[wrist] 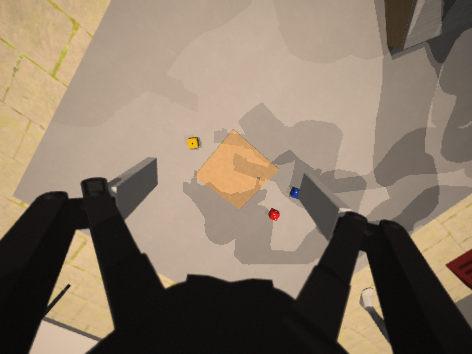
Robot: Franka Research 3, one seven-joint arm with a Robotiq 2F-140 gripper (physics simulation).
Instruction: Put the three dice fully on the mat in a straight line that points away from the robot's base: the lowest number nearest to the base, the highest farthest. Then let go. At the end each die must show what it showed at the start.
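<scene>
An orange square mat [220, 165] lies on the table, turned like a diamond, partly in shadow. A yellow die [193, 143] lies off the mat, to its upper left; its top shows one dark pip. A red die [274, 214] lies off the mat to the lower right; its pips are too small to count surely. A blue die [294, 192] lies off the mat to the right, close beside the right finger in the view; its number cannot be read. My gripper [230, 178] is wide open and empty, high above the table, with its fingers on either side of the mat in the view.
The grey table [125, 65] has large shadows across it. A brown and grey box-like object [400, 25] stands at the upper right. A dark red object [462, 267] shows at the right edge. Stone-patterned floor [30, 90] shows beyond the table's edges.
</scene>
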